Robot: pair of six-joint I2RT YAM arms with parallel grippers.
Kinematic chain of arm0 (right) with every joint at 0, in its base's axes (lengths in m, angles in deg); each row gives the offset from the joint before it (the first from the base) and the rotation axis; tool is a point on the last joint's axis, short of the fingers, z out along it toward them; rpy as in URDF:
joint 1: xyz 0 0 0.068 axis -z
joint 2: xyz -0.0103 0.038 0.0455 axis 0.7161 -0.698 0
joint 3: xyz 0.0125 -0.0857 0.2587 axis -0.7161 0.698 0
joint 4: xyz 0.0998 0.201 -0.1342 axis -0.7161 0.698 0
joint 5: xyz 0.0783 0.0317 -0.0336 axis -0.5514 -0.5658 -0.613
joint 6: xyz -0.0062 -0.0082 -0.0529 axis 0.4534 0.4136 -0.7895
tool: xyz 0 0 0 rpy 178.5 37.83 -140.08
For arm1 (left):
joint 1: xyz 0 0 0.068 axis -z
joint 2: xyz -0.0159 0.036 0.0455 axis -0.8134 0.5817 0
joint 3: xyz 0.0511 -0.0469 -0.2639 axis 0.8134 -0.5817 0
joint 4: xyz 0.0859 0.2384 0.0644 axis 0.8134 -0.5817 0
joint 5: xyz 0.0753 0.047 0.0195 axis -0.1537 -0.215 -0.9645
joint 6: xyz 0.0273 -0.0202 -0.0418 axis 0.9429 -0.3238 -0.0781
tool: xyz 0 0 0 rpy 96.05 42.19 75.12
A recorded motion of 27 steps. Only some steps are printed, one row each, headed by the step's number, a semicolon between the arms.
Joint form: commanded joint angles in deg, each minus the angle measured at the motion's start. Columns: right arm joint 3, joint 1, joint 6, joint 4, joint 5, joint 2; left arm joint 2, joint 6, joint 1, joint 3, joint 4, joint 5.
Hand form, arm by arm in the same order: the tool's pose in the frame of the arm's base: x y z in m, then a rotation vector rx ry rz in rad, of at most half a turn. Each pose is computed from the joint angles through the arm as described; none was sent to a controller.
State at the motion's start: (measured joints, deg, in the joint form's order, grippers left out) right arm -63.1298 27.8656 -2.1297 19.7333 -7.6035 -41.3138; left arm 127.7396 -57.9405 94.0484 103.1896 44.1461 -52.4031
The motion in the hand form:
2: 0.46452 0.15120 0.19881 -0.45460 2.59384 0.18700; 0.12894 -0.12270 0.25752 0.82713 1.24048 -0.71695
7: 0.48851 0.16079 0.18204 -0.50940 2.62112 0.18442; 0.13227 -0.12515 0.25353 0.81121 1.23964 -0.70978
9: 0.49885 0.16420 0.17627 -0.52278 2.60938 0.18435; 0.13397 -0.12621 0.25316 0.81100 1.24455 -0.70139
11: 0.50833 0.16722 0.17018 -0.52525 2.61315 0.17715; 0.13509 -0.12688 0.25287 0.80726 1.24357 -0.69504
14: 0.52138 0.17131 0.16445 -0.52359 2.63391 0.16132; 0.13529 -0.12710 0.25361 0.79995 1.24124 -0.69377
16: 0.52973 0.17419 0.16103 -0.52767 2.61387 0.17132; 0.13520 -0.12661 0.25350 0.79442 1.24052 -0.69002
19: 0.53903 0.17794 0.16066 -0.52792 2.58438 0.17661; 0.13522 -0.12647 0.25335 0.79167 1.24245 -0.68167
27: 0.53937 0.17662 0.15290 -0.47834 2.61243 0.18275; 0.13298 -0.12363 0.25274 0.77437 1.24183 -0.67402
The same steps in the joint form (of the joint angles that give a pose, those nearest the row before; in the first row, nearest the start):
2: -12.68 0.12 -3.59 14.49 1.74 -8.46; 2.08 1.71 0.22 1.53 3.56 -1.46
7: -23.63 -0.05 -5.48 19.21 1.22 -16.85; 4.17 1.51 0.31 0.85 6.80 -2.38
9: -27.92 -0.05 -6.10 19.82 1.11 -20.05; 4.92 1.79 0.29 1.06 7.03 -2.71
11: -33.07 -0.06 -6.23 21.66 1.37 -23.60; 5.48 1.94 0.29 1.08 7.69 -3.05
14: -43.93 -0.09 -6.15 27.33 1.98 -29.97; 5.60 1.79 0.37 1.14 8.07 -3.42
16: -49.79 -0.08 -6.37 28.54 1.59 -33.54; 5.48 1.77 0.32 1.01 8.25 -3.70
19: -60.42 -0.15 -6.48 31.89 1.48 -39.16; 5.42 2.01 0.37 0.99 8.13 -4.16
27: -59.43 -0.02 -4.34 31.55 1.64 -39.45; 4.09 1.77 0.29 0.33 7.94 -4.99

